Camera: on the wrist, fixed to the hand. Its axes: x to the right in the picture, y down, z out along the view.
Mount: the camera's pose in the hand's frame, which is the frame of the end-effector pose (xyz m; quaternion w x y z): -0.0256 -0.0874 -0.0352 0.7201 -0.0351 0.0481 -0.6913
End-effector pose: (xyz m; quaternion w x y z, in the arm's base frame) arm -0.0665 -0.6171 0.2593 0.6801 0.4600 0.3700 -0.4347
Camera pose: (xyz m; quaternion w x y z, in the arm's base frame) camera -0.1605 -0.5947 0.2452 0.1876 0.0725 0.6324 -0.7481
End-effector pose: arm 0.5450 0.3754 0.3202 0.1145 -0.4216 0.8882 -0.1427
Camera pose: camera 0.6120 0.3482 0.3858 0.0737 0.9147 -0.3586 0.1710
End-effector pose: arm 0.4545 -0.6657 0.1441 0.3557 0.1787 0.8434 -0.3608
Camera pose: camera 0.4066 -0.7000 0.2220 0.0276 0.4495 -0.7607 0.4675
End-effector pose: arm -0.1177 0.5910 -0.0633 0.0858 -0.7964 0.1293 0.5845
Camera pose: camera -0.0662 0.6668 -0.0295 0.4317 -0.6940 -0.4738 0.3278
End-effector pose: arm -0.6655 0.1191 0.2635 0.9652 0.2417 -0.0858 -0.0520
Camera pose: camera -0.6890 0.0621 0.1878 0.6717 0.2020 0.1535 -0.6960
